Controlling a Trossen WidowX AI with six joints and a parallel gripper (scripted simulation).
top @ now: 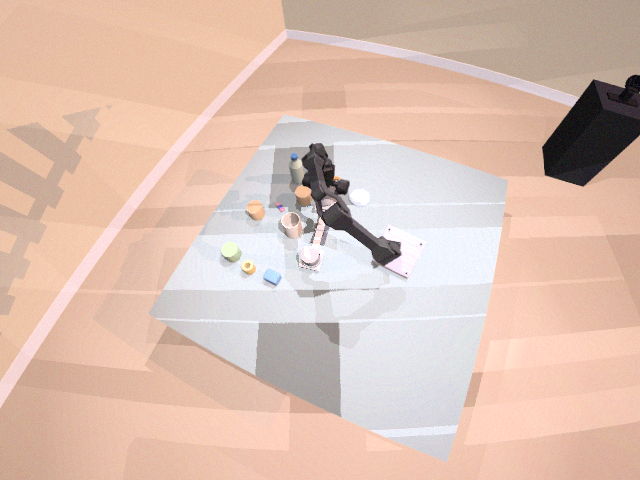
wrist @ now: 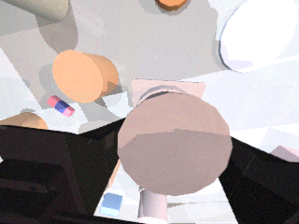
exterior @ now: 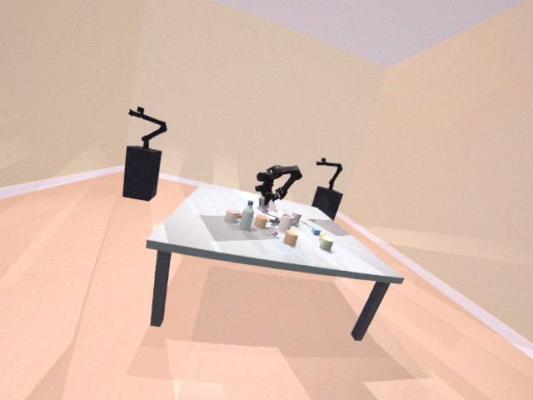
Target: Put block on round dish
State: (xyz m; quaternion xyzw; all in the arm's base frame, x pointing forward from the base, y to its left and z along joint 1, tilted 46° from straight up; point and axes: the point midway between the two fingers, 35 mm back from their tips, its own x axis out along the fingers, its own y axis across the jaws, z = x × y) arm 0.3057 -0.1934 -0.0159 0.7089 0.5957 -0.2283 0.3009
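Right now the pale green block is 3 cm below my gripper tip and 1 cm to the left of it. The rest, counted from my gripper tip: orange ring: 16 cm to the right, 11 cm below, 1 cm ahead; then pale round dish: 13 cm behind, 11 cm to the right, 11 cm below; then balance: 13 cm to the left, 8 cm below, 1 cm behind.
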